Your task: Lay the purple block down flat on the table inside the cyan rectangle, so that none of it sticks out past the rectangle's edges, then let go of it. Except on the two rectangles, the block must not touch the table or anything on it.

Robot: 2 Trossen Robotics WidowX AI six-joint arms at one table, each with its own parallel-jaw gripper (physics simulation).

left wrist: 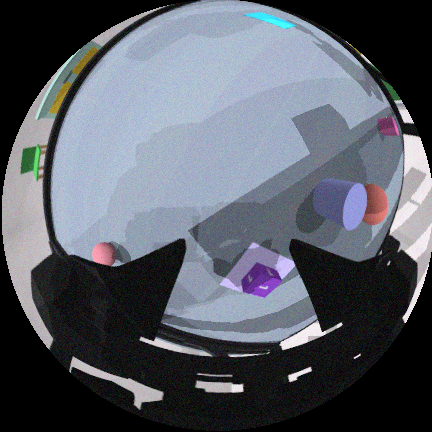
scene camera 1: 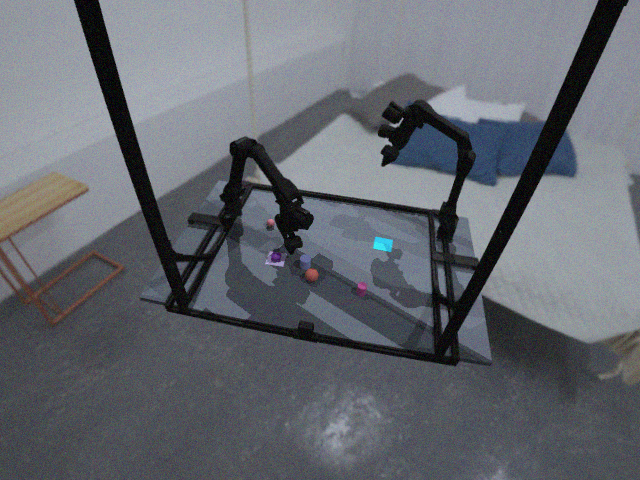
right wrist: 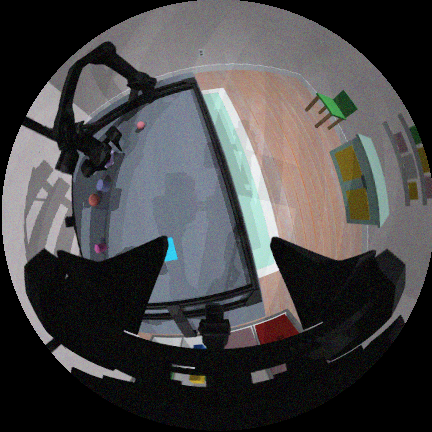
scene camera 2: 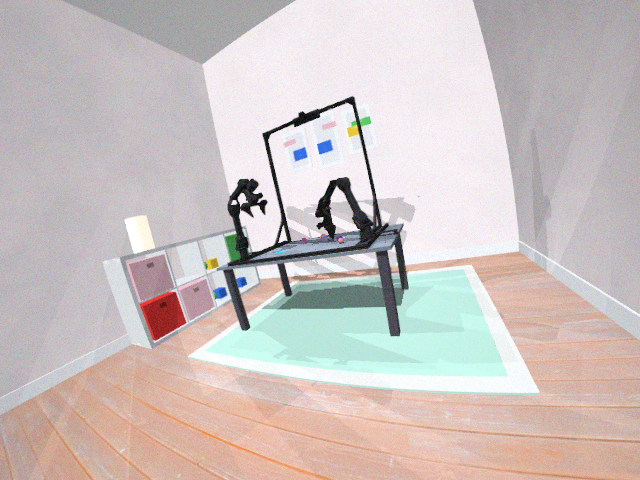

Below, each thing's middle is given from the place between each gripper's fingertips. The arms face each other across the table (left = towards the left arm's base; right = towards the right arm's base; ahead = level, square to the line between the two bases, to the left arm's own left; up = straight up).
I see my left gripper 50 mm past the lilac rectangle (left wrist: 254, 253), 40 mm to the right of it and 20 mm above it. Also, from my left hand: lavender cylinder (left wrist: 343, 202): 80 mm to the right, 70 mm behind; then orange-red ball (left wrist: 376, 208): 130 mm behind, 110 mm to the right.
The lavender cylinder is 360 mm behind my right hand, 260 mm to the left of it and 260 mm below it. Round my right hand: lilac rectangle 350 mm behind, 380 mm to the left, 280 mm below; then orange-red ball 430 mm behind, 230 mm to the left, 260 mm below.
